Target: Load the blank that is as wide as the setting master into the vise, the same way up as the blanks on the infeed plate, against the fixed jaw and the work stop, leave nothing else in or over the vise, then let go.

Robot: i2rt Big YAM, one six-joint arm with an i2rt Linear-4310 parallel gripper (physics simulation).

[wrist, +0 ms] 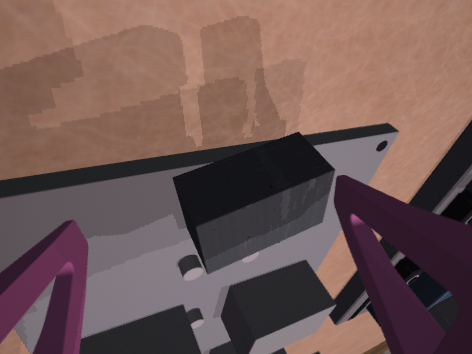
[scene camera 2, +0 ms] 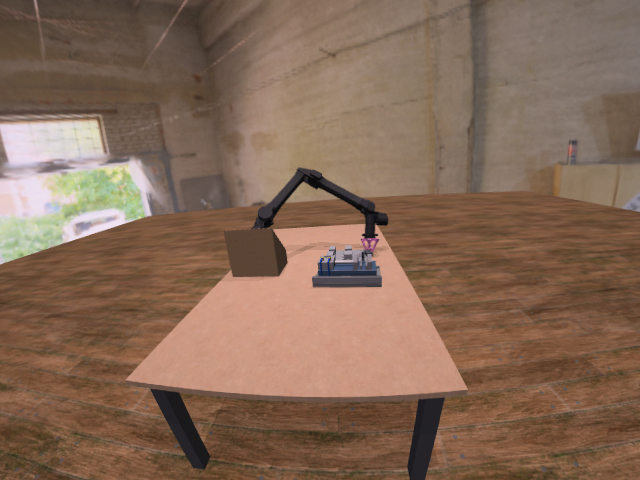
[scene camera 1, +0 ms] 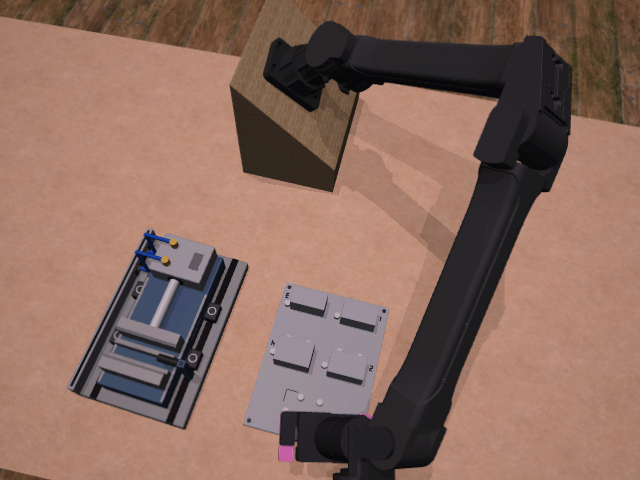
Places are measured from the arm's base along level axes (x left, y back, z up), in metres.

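Where they show: gripper, between the fingertips: (wrist: 209, 210) (scene camera 2: 369, 251) (scene camera 1: 311, 435); arm's base, origin of its link: (scene camera 2: 258, 238) (scene camera 1: 292, 77).
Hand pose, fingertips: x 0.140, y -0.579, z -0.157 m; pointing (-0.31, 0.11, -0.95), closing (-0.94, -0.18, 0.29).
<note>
Things, the pixels of their top centre, and the offset from my fingertips. "spot": a spot on its surface instead.
- large dark-grey block, centre of its top: (wrist: 269, 224) dx -0.021, dy +0.006, dz +0.010 m
- grey plate, a spot on its surface: (wrist: 357, 155) spot: dx -0.088, dy +0.010, dz -0.015 m
- vise, centre of its top: (scene camera 1: 154, 307) (scene camera 2: 347, 258) dx -0.278, dy +0.137, dz +0.076 m
- grey head, a spot on its surface: (scene camera 1: 199, 258) spot: dx -0.232, dy +0.234, dz +0.074 m
A large dark-grey block (wrist: 252, 192), apparently the setting master, sits turned askew on the grey plate (scene camera 1: 261, 395) (wrist: 357, 155), near its end edge; the arm hides it in scene camera 1. My gripper (wrist: 209, 210) (scene camera 1: 326, 435) (scene camera 2: 369, 251) is open above it, the right finger close to the block, the left well clear. Blanks 3 (scene camera 1: 308, 302), 1 (scene camera 1: 358, 315), 4 (scene camera 1: 293, 353) (wrist: 277, 297) and 2 (scene camera 1: 347, 365) (wrist: 140, 332) stand on the plate. The vise (scene camera 1: 188, 310) (scene camera 2: 347, 280) has two grey jaws, with a thin rod and black piece between them and no blank visible there.
Blue arms with yellow tips (scene camera 1: 173, 242) stand at the grey head (scene camera 1: 199, 258) of the vise. Short pins (scene camera 1: 319, 402) (wrist: 190, 268) rise from the plate. The arm's brown pedestal (scene camera 1: 286, 142) (scene camera 2: 253, 253) stands farther back. The arm reaches over the plate's lower right corner in scene camera 1.
</note>
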